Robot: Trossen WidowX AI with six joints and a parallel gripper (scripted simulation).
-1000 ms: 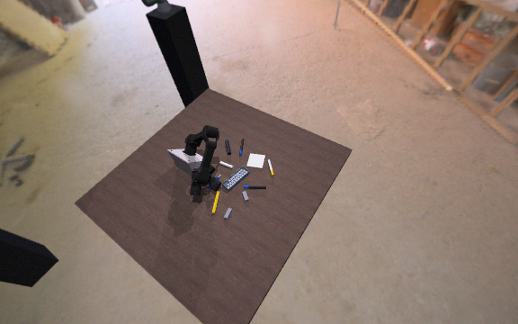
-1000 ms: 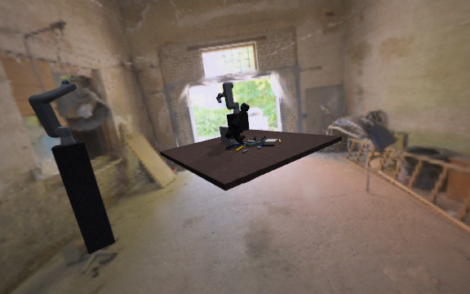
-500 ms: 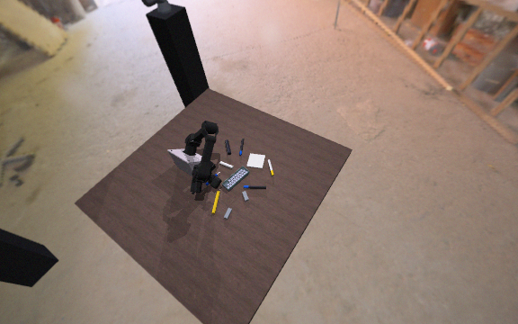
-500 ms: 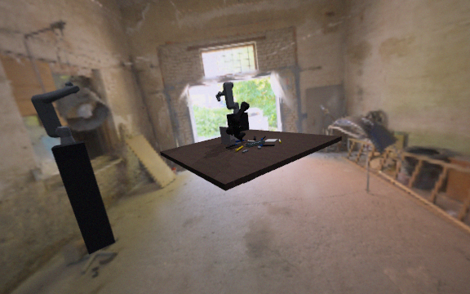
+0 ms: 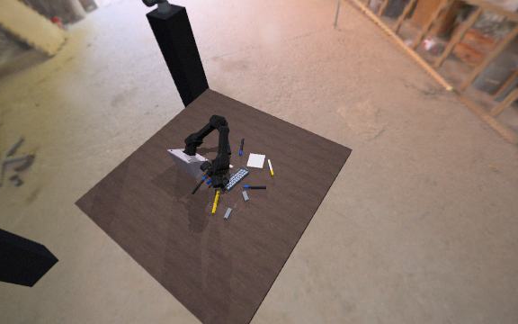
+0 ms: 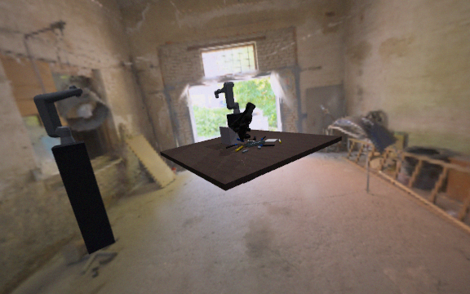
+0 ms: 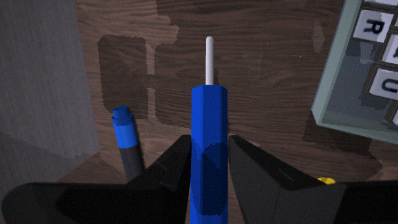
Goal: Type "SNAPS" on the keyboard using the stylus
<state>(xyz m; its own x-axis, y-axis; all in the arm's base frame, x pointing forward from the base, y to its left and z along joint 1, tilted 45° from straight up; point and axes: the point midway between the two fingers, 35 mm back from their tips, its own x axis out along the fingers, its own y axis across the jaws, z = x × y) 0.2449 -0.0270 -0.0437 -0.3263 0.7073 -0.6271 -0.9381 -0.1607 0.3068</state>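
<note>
Right now the white pad is 27 cm to the left of my gripper tip, 13 cm ahead of it and 5 cm below it.
</note>
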